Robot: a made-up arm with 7 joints.
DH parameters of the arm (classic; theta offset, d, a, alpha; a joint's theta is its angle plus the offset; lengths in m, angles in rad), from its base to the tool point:
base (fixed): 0 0.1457 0 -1.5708
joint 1: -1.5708 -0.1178 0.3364 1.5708
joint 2: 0 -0.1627 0.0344 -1.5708
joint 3: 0 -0.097 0.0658 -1.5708
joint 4: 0 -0.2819 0.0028 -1.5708
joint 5: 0 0.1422 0.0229 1.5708
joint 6: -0.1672 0 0.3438 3.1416
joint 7: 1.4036 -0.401 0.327 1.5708
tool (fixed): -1.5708 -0.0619 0 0
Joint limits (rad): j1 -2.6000..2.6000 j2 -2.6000..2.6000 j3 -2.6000..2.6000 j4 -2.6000..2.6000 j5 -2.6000..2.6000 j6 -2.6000..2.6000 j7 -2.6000..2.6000
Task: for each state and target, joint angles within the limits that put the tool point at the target. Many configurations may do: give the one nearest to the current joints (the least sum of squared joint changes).
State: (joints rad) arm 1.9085 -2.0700 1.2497 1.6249 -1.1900 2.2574 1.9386
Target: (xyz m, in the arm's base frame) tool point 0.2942 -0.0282 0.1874
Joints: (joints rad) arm 1.6039 -1.8652 1.4021 0.8935 -0.7481 2.3227 1.2764
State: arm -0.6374 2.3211 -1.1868 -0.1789 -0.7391 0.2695 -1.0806
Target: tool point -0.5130 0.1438 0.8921
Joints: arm -0.0643 1.7654 -1.7612 0.1129 -0.2179 0.6183 -1.2393
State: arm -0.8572 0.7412 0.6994 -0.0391 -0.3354 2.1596 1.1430
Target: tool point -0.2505 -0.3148 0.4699
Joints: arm -0.8679 0.9225 0.9133 0.3432 -0.4798 2.2217 1.6120
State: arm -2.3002 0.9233 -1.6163 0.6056 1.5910 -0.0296 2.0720
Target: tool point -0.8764 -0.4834 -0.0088
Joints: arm -1.8865 1.3578 -1.7243 0.9091 1.3237 0.1148 2.0705
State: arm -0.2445 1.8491 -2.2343 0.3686 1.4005 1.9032 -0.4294
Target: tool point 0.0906 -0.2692 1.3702
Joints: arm 0.0011 1.8287 -2.1987 0.3192 1.1310 2.1118 -0.1180
